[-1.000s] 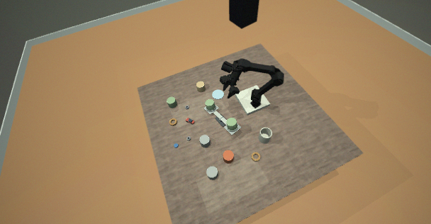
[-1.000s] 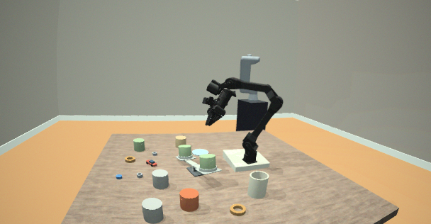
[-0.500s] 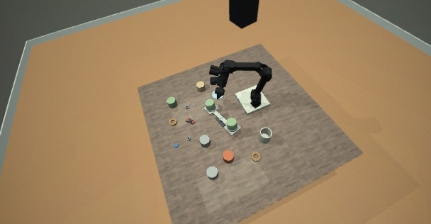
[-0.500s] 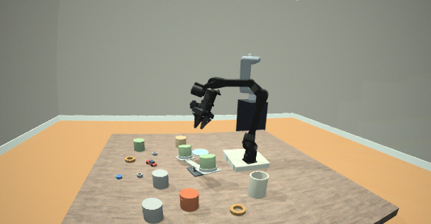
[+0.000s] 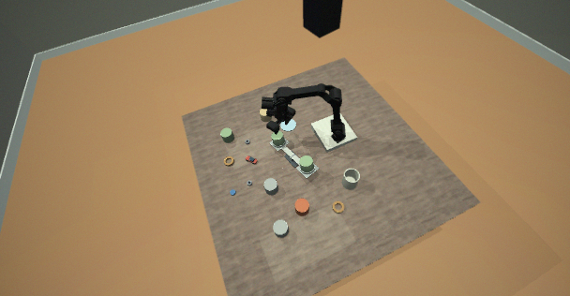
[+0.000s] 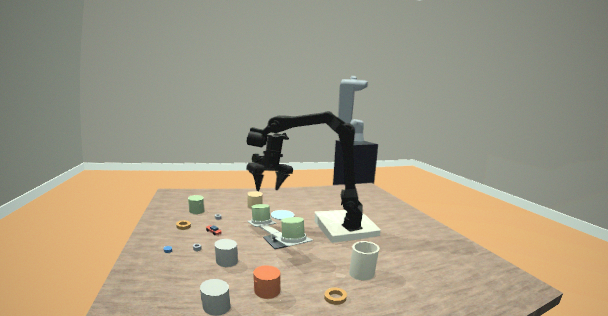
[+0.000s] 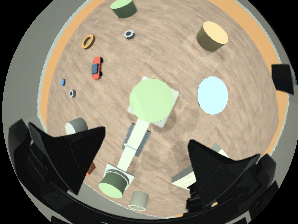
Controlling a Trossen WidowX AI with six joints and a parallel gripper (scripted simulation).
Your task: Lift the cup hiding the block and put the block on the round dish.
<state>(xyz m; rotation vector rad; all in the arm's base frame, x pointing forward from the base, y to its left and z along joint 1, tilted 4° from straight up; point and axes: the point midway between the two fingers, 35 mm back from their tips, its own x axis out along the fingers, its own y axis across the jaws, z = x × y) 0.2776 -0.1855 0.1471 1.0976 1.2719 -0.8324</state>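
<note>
The mint block is 12 cm below my gripper tip, 2 cm ahead of it and 1 cm to the right of it. Also, from my gripper tip: round light-blue dish: 16 cm below, 11 cm behind, 10 cm to the right; then small balance: 12 cm to the left, 12 cm below, 1 cm ahead; then red toy car: 21 cm ahead, 15 cm below, 2 cm to the right.
</note>
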